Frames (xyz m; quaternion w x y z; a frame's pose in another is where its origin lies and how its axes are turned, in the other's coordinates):
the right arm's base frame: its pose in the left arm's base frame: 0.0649 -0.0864 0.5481 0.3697 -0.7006 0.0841 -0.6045
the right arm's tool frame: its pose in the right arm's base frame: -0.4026 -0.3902 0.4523 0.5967 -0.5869 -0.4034 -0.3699
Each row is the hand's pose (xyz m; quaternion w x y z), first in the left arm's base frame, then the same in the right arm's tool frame.
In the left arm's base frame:
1: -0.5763 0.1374 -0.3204 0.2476 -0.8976 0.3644 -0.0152
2: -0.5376 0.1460 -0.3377 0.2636 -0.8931 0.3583 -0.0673
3: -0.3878 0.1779 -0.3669 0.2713 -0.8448 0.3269 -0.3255
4: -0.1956 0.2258 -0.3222 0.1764 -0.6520 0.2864 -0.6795
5: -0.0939 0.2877 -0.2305 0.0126 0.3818 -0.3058 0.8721
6: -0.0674 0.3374 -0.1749 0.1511 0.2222 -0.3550 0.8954
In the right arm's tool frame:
1: -1.0761 -0.1195 0.5976 0.7239 0.5063 -0.2724 0.3813
2: -1.0435 -0.1422 0.6148 0.7224 0.5199 -0.2219 0.3982
3: -0.9065 -0.2031 0.6574 0.7183 0.5129 0.0330 0.4689
4: -0.7051 -0.2292 0.6533 0.6377 0.3588 0.4021 0.5504
5: -0.5734 -0.2218 0.5813 0.4955 0.0802 0.6141 0.6091
6: -0.5252 -0.2217 0.5185 0.4066 -0.1147 0.6425 0.6393

